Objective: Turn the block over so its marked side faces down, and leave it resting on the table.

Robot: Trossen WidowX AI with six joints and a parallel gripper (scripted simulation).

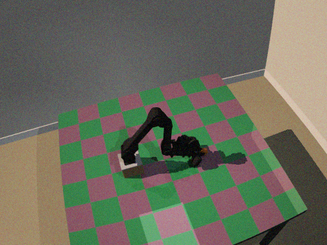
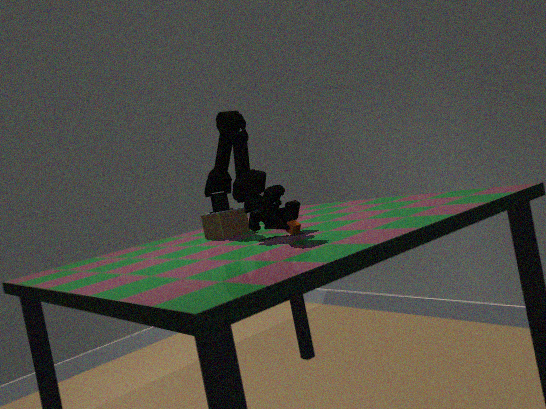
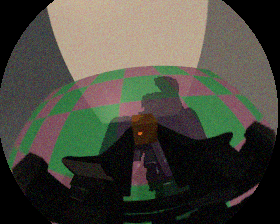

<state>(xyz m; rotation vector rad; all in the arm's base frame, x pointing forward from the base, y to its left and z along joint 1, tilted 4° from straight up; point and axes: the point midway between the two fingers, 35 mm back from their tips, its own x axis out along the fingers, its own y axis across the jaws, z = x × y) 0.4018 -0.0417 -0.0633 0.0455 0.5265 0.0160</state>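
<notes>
The block is 10 mm below my gripper tip.
</notes>
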